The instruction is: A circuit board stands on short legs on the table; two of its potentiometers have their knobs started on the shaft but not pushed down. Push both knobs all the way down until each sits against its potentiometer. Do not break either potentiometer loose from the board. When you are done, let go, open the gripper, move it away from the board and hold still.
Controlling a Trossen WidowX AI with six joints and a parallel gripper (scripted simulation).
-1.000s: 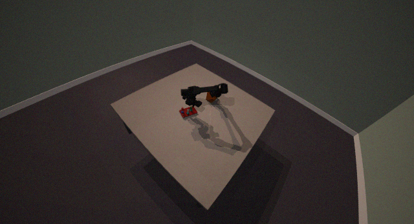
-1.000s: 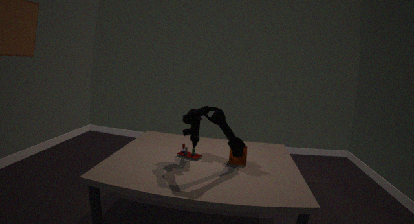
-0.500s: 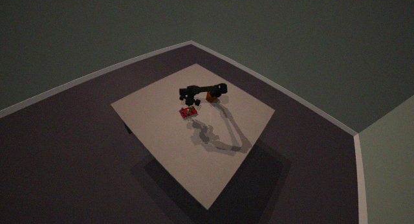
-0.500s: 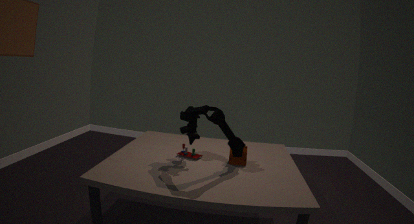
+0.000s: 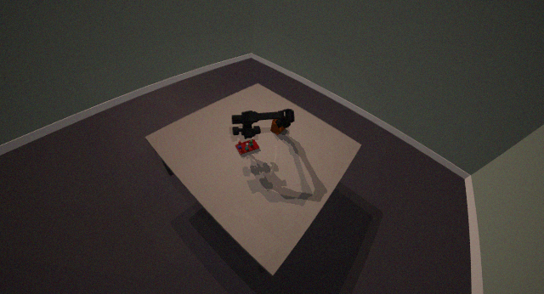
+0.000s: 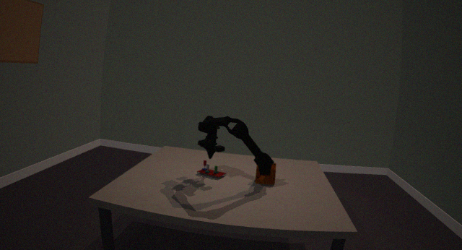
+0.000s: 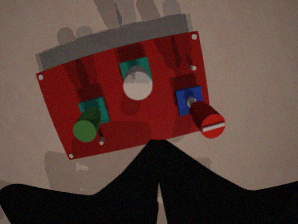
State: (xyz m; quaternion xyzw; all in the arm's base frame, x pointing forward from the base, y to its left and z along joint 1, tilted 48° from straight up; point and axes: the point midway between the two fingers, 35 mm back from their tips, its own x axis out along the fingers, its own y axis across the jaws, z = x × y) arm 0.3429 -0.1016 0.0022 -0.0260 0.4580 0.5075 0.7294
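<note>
Now: the red knob 30 mm ahead of my gripper tip, 20 mm to the right of it and 30 mm below it. Round my gripper tip: green knob: 40 mm behind, 20 mm to the left, 60 mm below.
</note>
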